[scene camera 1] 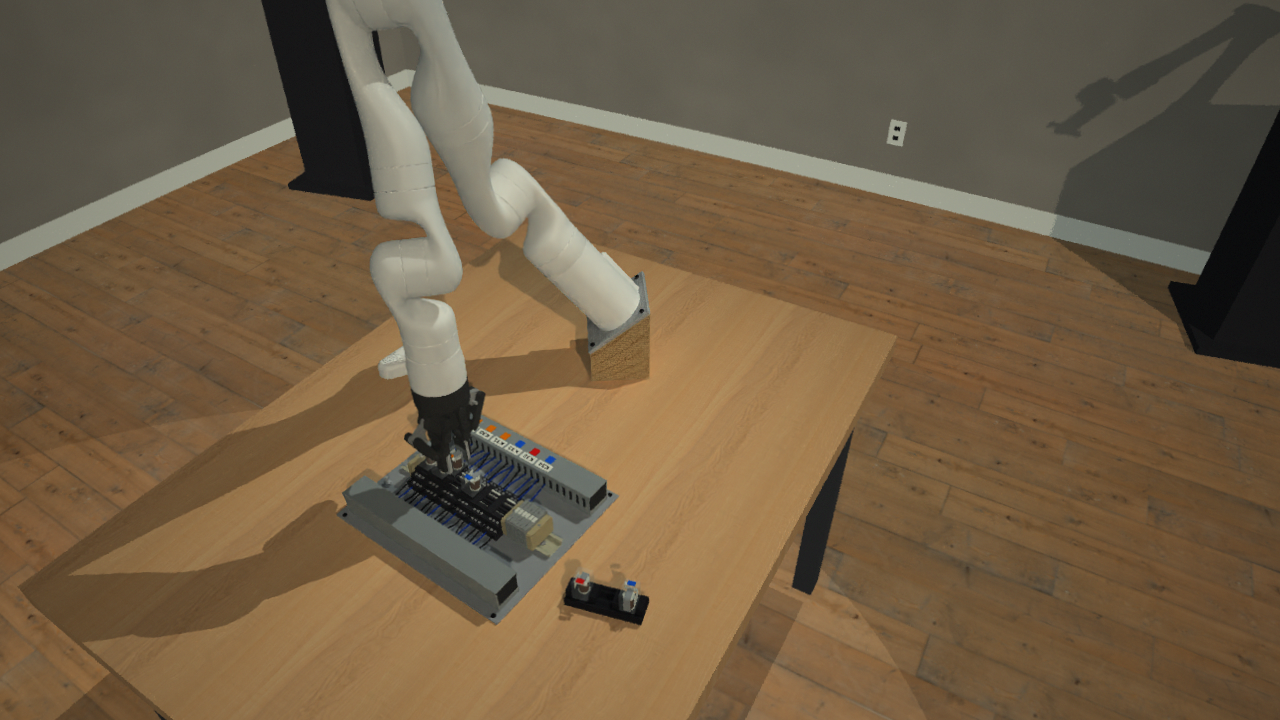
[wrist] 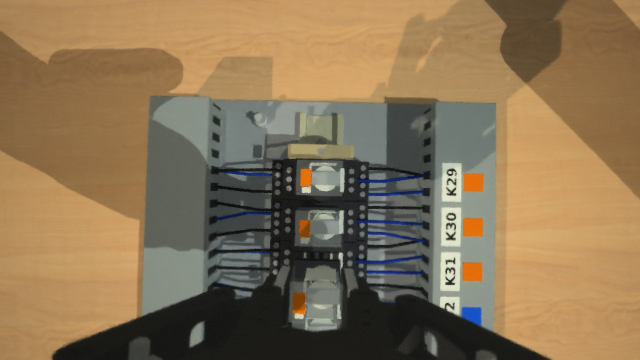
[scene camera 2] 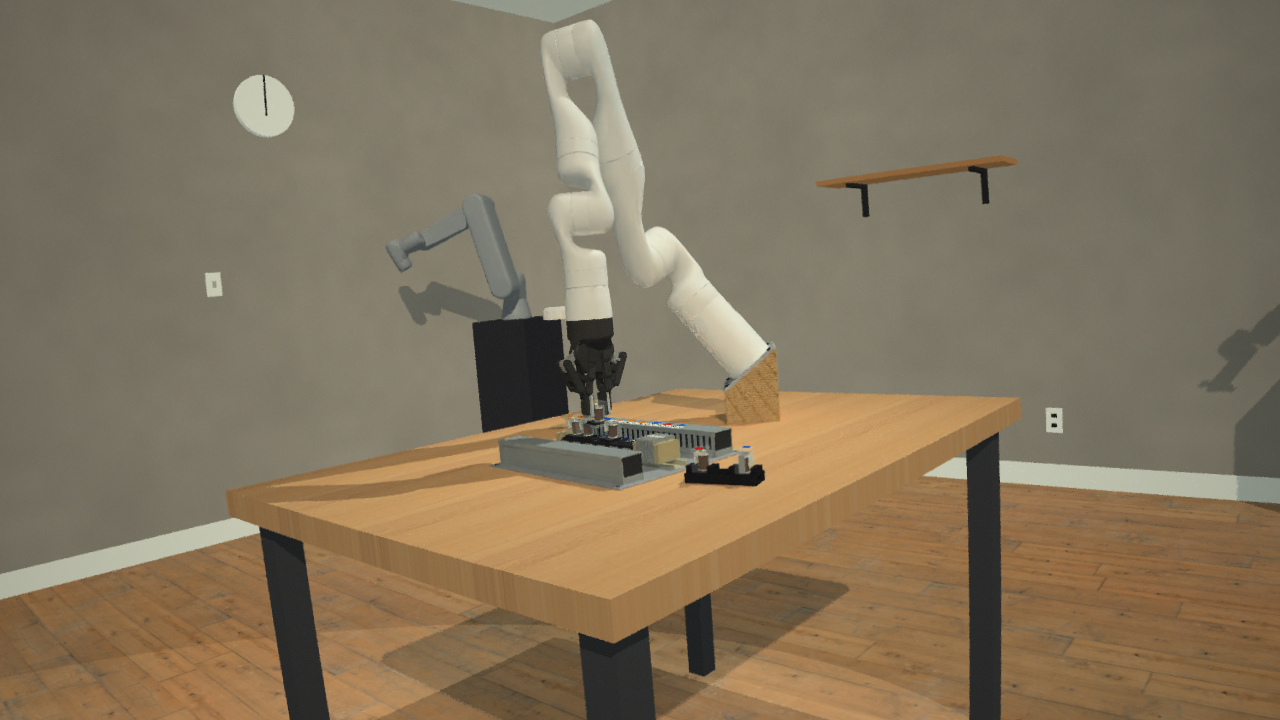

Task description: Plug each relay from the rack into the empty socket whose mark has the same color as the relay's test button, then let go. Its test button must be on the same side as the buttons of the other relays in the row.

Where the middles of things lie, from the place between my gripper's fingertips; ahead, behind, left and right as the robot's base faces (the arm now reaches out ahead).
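Scene:
Black rack (scene camera 1: 604, 600): from my hand, 110 mm ahead, 270 mm to the left, 60 mm below. Grey panel (scene camera 1: 569, 523): my hand is 10 mm short of it, 30 mm to the right of it and 70 mm above it. Going by their middles, the grey panel is the nearest to my hand of the things named here.

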